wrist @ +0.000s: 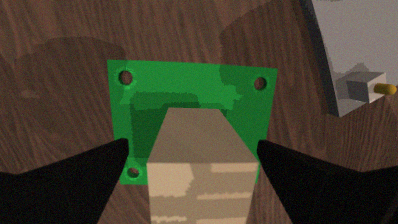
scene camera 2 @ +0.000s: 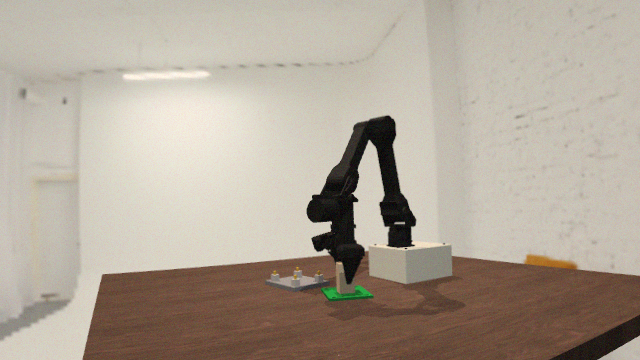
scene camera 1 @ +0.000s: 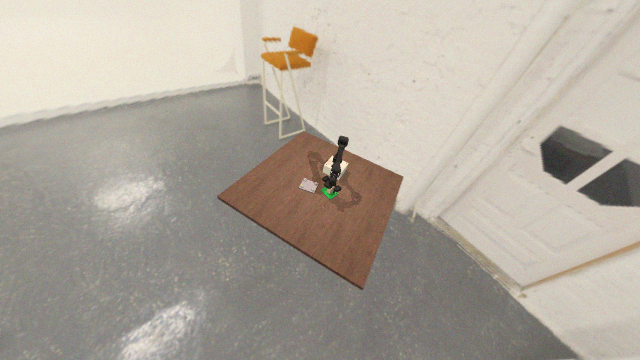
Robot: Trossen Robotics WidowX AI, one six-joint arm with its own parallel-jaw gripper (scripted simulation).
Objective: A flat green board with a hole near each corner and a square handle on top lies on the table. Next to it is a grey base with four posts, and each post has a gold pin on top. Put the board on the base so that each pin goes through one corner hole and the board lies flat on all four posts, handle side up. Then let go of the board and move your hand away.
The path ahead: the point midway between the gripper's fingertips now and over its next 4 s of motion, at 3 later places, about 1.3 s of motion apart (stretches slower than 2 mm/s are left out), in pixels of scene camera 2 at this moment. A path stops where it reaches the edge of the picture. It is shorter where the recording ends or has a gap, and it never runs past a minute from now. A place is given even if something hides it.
The gripper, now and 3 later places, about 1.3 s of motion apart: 344,280; 344,258; 322,249; 300,247
